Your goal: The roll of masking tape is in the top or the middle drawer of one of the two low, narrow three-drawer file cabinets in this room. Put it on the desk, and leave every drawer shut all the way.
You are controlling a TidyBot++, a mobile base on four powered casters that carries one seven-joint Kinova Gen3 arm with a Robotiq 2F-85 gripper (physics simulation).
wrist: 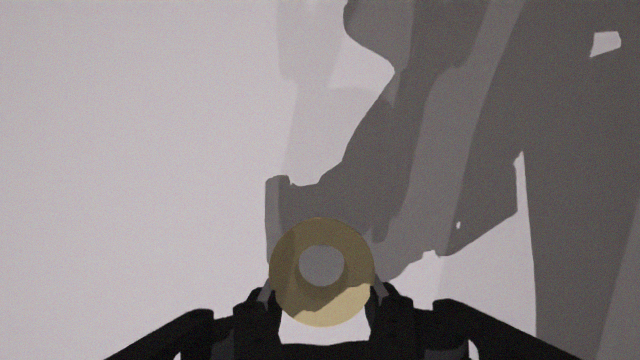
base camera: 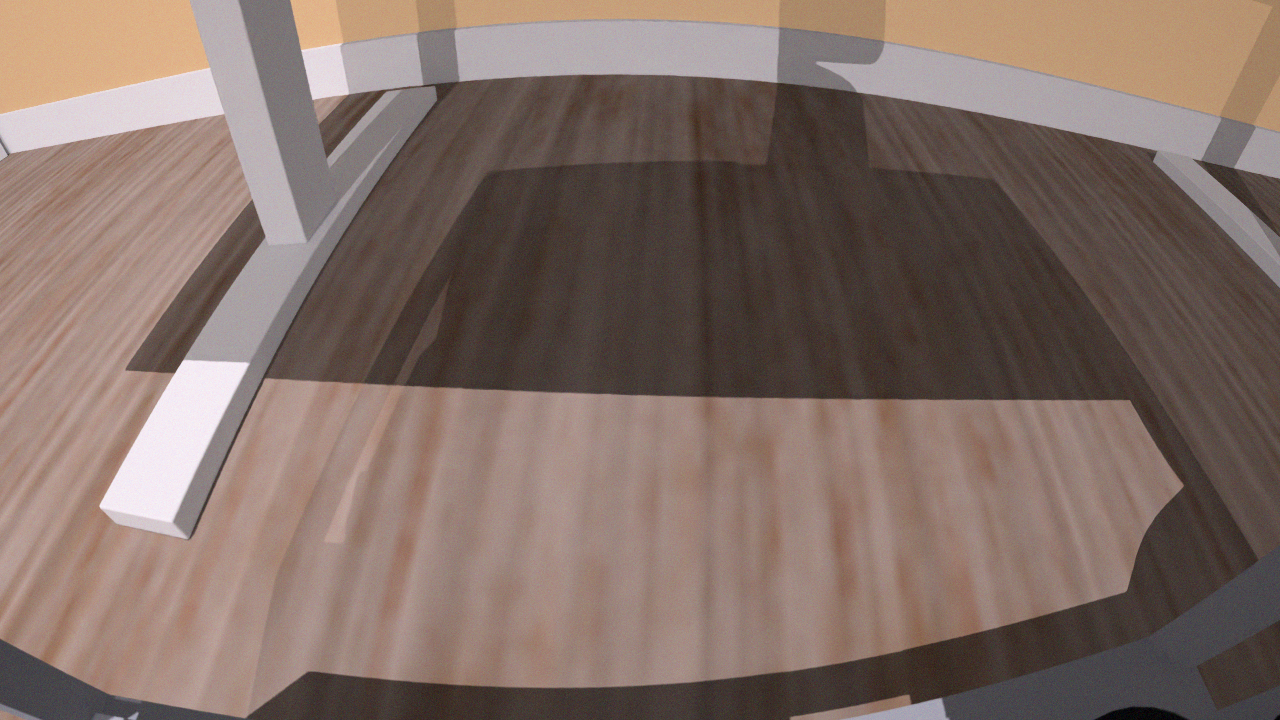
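Note:
My gripper [wrist: 322, 293] is shut on the roll of masking tape [wrist: 321, 231], a tan ring low in the middle of the wrist view. The two black fingers pinch it from left and right, its round face toward the camera. Below it spreads the plain white top of the desk [wrist: 125, 150]. The gripper's shadow on the top reaches up to the tape's edge; the tape looks close to the surface, but whether it touches cannot be told. The file cabinets and their drawers do not show in either view.
In the base view, a white desk leg [base camera: 268, 125] with a long foot [base camera: 192, 411] stands at left, and another foot [base camera: 1226, 210] shows at the right edge. A tan wall with a white baseboard [base camera: 617, 49] runs behind. Shadows lie across the wood floor [base camera: 626, 501].

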